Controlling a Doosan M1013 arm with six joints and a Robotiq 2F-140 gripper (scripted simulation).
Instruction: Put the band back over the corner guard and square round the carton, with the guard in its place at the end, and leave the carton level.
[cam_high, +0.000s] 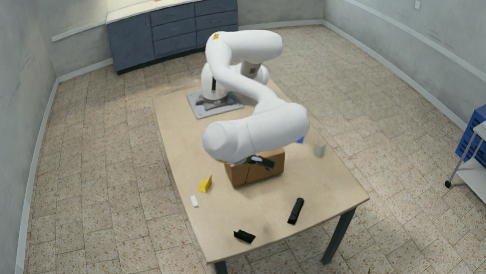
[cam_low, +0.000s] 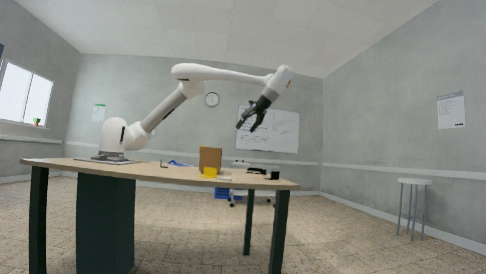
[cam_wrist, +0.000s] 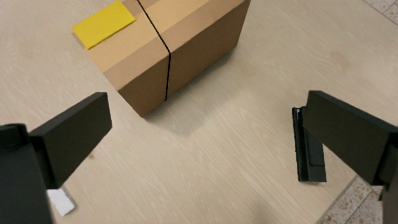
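Right now my hand is 18 cm past the brown carton, 9 cm to the right of it and 19 cm above it. Also, from my hand: white block (11 cm behind, 23 cm to the right, 26 cm below); then blue folder (40 cm behind, 37 cm to the left, 26 cm below).
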